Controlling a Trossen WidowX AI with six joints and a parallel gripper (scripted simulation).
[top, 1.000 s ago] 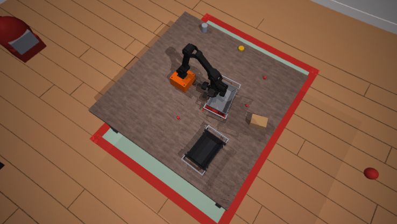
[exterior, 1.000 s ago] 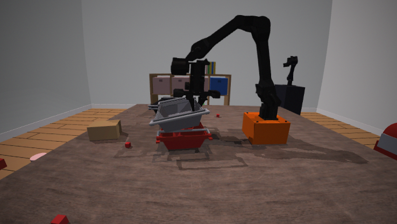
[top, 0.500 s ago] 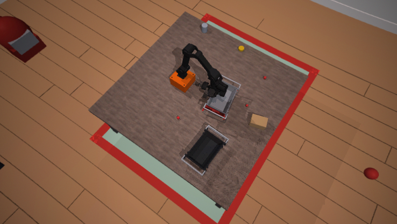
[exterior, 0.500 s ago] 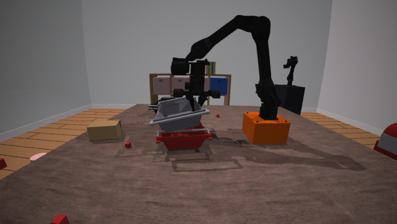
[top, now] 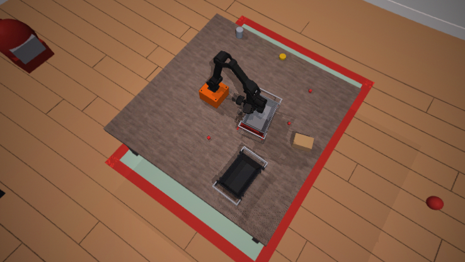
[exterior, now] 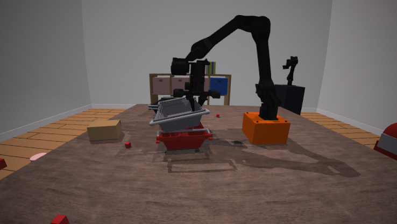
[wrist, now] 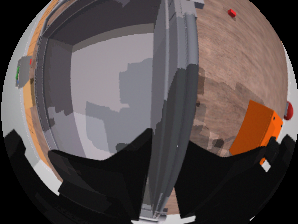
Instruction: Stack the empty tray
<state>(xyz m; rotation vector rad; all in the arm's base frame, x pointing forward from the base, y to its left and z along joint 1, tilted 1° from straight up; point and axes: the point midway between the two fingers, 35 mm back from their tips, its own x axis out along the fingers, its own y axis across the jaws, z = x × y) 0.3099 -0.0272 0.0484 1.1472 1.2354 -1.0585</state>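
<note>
My gripper tip is 7 cm short of the grey tray, 2 cm below it and 1 cm to the right of it. From my gripper tip the other things lie so: cardboard box (40 cm ahead, 7 cm below, 1 cm to the left); grey cylinder (59 cm to the left, 45 cm behind, 7 cm below); yellow disc (59 cm to the left, 9 cm below, 5 cm behind).
</note>
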